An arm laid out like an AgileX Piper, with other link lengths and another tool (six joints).
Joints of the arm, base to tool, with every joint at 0 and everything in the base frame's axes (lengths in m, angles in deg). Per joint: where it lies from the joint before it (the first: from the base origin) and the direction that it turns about. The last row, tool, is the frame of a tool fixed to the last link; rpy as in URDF.
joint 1: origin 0 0 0.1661 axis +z
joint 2: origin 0 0 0 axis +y
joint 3: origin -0.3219 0 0.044 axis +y
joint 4: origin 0.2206 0 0.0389 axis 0.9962 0 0.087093
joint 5: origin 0 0 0 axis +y
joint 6: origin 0.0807 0 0.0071 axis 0.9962 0 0.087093
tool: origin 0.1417 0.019 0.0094 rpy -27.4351 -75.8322 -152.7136
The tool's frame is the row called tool.
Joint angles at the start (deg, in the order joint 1, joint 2, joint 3, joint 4, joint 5, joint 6):
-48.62 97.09 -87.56 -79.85 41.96 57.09
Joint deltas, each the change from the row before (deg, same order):
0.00 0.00 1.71 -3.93 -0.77 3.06
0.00 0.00 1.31 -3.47 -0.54 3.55
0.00 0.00 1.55 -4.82 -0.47 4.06
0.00 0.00 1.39 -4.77 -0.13 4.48
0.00 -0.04 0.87 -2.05 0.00 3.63
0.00 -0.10 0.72 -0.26 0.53 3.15
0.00 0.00 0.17 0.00 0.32 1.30
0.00 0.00 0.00 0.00 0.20 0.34
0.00 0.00 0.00 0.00 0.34 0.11
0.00 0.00 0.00 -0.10 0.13 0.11
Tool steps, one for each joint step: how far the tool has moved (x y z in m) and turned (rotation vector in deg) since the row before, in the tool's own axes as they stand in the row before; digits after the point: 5 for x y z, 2 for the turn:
-0.00101 -0.00205 0.00111 0.05 1.44 -1.01
0.00047 -0.00161 0.00081 -0.08 1.36 0.06
0.00180 -0.00150 0.00087 -0.07 1.99 -0.63
0.00265 -0.00094 0.00066 -0.23 2.01 -0.09
0.00017 -0.00102 -0.00016 -0.20 0.70 1.52
-0.00278 0.00096 -0.00080 -0.73 -0.34 2.48
-0.00084 0.00083 -0.00006 -0.44 -0.15 1.14
0.00006 0.00075 0.00007 -0.24 -0.01 0.31
-0.00004 0.00131 0.00010 -0.35 -0.02 0.06
0.00024 0.00051 0.00008 -0.14 0.06 0.02

